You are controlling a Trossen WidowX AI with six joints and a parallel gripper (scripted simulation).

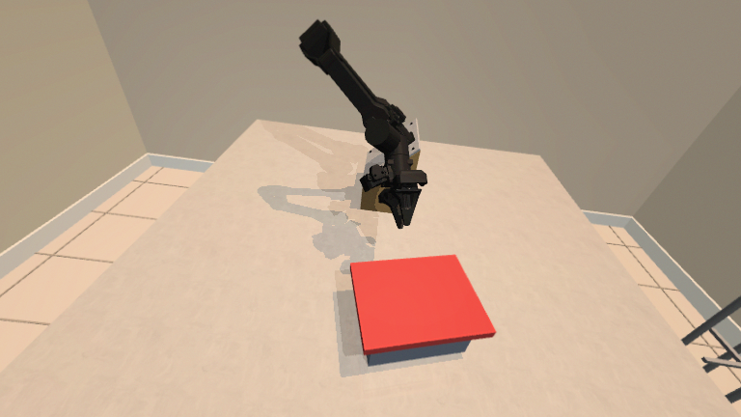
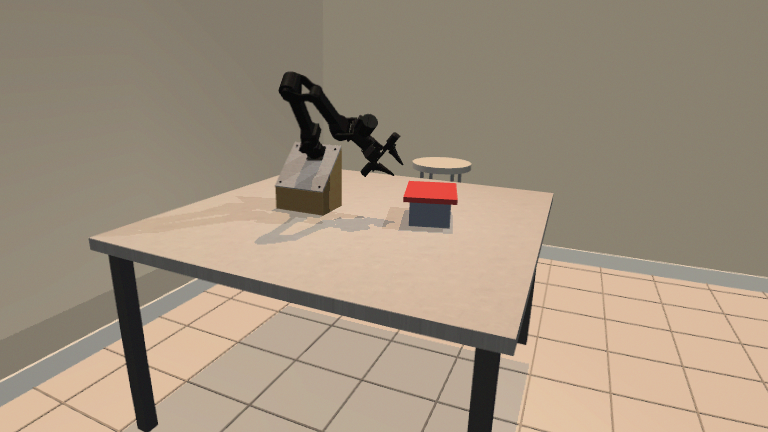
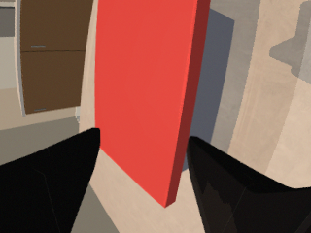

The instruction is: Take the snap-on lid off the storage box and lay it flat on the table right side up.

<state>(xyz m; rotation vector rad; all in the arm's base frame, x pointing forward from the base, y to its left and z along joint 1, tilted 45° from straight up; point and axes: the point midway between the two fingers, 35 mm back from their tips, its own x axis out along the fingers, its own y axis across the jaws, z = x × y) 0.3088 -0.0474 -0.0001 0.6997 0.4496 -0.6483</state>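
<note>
The red lid is 120 mm ahead of my gripper tip, 30 mm to the left of it and 70 mm below it. Round my gripper tip: storage box 120 mm ahead, 30 mm to the left, 120 mm below.
</note>
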